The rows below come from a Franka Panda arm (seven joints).
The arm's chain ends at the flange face. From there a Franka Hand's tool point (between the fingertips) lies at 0.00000 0.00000 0.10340 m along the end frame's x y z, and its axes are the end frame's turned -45 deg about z.
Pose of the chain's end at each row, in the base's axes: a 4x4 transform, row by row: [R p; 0 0 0 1], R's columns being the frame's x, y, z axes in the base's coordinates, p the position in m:
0.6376 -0.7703 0.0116 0.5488; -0.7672 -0.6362 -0.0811 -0.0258; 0.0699 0.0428 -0.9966 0.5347; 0 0 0 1
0.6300 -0.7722 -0.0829 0.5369; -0.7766 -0.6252 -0.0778 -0.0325; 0.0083 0.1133 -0.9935 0.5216; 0 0 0 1
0.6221 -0.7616 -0.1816 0.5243; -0.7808 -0.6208 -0.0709 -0.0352; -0.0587 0.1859 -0.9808 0.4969; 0 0 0 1
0.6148 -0.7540 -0.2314 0.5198; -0.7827 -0.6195 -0.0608 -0.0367; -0.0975 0.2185 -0.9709 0.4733; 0 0 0 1
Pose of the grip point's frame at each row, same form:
0.9955 -0.0938 0.0116 0.5500; -0.0926 -0.9924 -0.0811 -0.0342; 0.0192 0.0797 -0.9966 0.4317; 0 0 0 1
0.9915 -0.1006 -0.0829 0.5283; -0.1071 -0.9912 -0.0778 -0.0405; -0.0742 0.0860 -0.9935 0.4189; 0 0 0 1
0.9784 -0.0986 -0.1816 0.5055; -0.1131 -0.9911 -0.0709 -0.0425; -0.1730 0.0899 -0.9808 0.3955; 0 0 0 1
0.9679 -0.0984 -0.2314 0.4959; -0.1154 -0.9915 -0.0608 -0.0430; -0.2234 0.0856 -0.9709 0.3729; 0 0 0 1

